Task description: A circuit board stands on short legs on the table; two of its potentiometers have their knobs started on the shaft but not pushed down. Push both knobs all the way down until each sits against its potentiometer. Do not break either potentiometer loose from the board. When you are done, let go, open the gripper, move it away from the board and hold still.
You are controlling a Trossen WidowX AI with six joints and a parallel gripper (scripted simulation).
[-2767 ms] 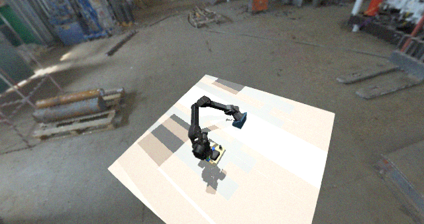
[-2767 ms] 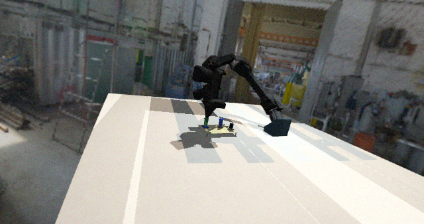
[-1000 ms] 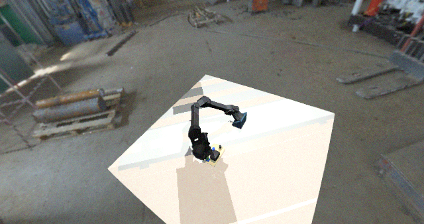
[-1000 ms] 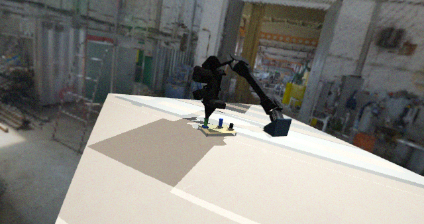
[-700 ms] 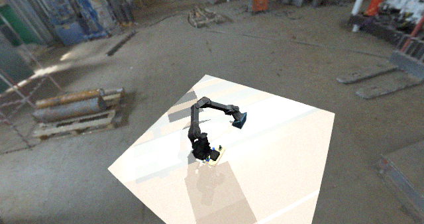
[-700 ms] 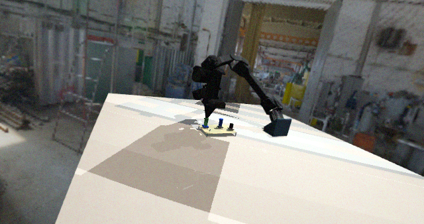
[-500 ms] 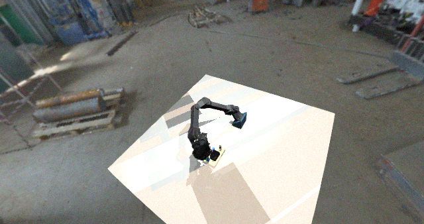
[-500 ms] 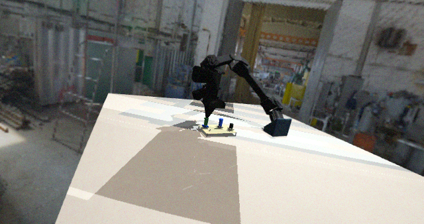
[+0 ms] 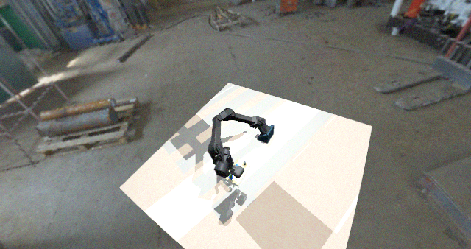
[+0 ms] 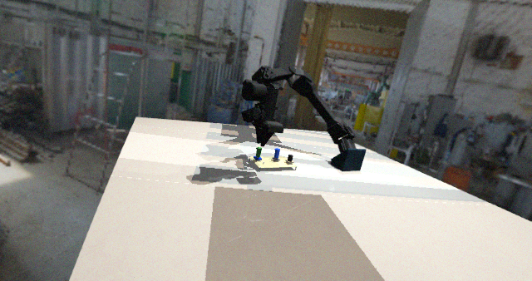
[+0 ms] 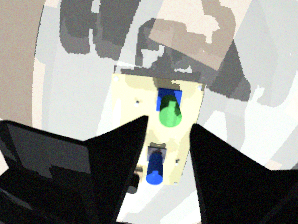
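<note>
Now: the green knob 30 mm below my gripper tip. From my gripper tip the other things lie so: blue knob: 70 mm behind, 30 mm below.
</note>
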